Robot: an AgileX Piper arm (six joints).
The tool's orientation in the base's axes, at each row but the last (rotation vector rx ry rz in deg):
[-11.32 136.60 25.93]
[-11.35 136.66 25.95]
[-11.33 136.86 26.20]
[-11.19 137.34 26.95]
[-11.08 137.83 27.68]
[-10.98 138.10 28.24]
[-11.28 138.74 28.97]
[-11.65 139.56 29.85]
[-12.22 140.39 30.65]
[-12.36 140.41 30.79]
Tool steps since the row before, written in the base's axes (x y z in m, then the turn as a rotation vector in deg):
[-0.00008 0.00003 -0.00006 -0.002 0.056 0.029]
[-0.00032 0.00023 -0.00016 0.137 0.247 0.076]
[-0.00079 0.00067 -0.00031 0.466 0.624 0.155]
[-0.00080 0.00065 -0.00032 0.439 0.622 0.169]
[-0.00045 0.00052 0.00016 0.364 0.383 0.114]
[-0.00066 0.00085 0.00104 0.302 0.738 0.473]
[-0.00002 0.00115 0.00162 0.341 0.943 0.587]
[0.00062 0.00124 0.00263 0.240 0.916 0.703]
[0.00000 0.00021 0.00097 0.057 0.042 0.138]
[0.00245 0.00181 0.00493 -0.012 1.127 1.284]
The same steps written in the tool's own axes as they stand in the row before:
[0.00010 0.00003 0.00000 -0.019 0.060 -0.001]
[0.00034 0.00025 0.00000 -0.158 0.214 0.122]
[0.00079 0.00074 -0.00001 -0.464 0.499 0.408]
[0.00081 0.00072 0.00000 -0.453 0.508 0.381]
[0.00024 0.00064 -0.00017 -0.357 0.291 0.283]
[-0.00016 0.00126 -0.00079 -0.542 0.741 0.132]
[-0.00102 0.00155 -0.00071 -0.647 0.953 0.156]
[-0.00213 0.00180 -0.00104 -0.638 0.992 0.005]
[-0.00059 0.00051 -0.00062 -0.130 0.067 -0.052]
[-0.00497 0.00257 -0.00151 -0.792 1.441 -0.462]

